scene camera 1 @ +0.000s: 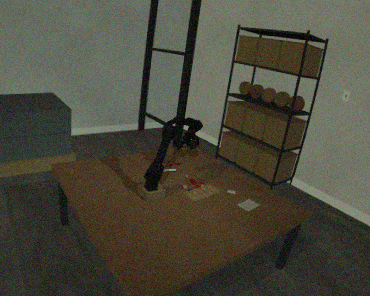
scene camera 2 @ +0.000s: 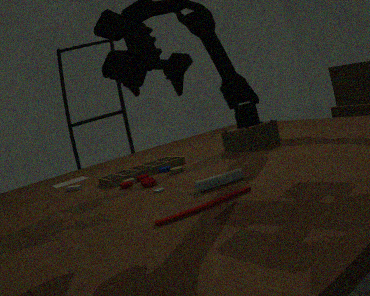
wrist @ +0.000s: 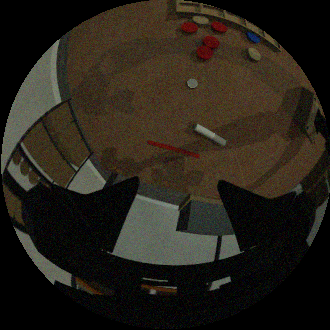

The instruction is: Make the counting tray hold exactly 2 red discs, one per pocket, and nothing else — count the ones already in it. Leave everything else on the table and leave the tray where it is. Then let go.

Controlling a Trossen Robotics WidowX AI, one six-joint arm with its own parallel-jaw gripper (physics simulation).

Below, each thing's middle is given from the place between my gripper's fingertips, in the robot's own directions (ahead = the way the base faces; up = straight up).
Scene:
I see my gripper 33 cm to the left of the wooden counting tray (scene camera 2: 115, 179), 18 cm above it and 1 cm past it.

